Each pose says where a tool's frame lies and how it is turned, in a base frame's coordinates. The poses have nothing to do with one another.
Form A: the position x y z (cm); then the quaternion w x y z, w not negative.
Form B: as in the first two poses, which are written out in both.
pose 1, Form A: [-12.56, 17.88, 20.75, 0.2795, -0.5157, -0.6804, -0.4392]
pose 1, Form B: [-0.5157, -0.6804, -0.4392, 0.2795, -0.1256, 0.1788, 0.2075]
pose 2, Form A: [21.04, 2.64, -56.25, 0.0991, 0.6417, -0.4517, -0.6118]
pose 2, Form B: [0.6417, -0.4517, -0.6118, 0.0991, 0.2104, 0.0264, -0.5625]
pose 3, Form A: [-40.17, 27.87, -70.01, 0.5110, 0.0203, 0.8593, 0.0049]
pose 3, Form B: [0.0203, 0.8593, 0.0049, 0.5110, -0.4017, 0.2787, -0.7001]
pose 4, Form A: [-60.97, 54.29, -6.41, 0.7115, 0.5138, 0.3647, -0.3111]
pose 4, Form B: [0.5138, 0.3647, -0.3111, 0.7115, -0.6097, 0.5429, -0.0641]
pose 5, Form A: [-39.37, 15.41, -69.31, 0.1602, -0.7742, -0.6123, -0.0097]
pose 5, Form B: [-0.7742, -0.6123, -0.0097, 0.1602, -0.3937, 0.1541, -0.6931]
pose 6, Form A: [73.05, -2.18, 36.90, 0.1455, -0.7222, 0.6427, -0.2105]
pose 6, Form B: [-0.7222, 0.6427, -0.2105, 0.1455, 0.7305, -0.0218, 0.3690]
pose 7, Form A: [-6.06, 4.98, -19.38, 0.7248, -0.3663, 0.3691, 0.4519]
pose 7, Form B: [-0.3663, 0.3691, 0.4519, 0.7248, -0.0606, 0.0498, -0.1938]
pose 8, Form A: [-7.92, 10.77, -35.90, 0.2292, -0.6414, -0.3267, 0.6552]
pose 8, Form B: [-0.6414, -0.3267, 0.6552, 0.2292, -0.0792, 0.1077, -0.3590]
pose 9, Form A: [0.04, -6.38, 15.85, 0.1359, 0.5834, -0.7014, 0.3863]
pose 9, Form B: [0.5834, -0.7014, 0.3863, 0.1359, 0.0004, -0.0638, 0.1585]
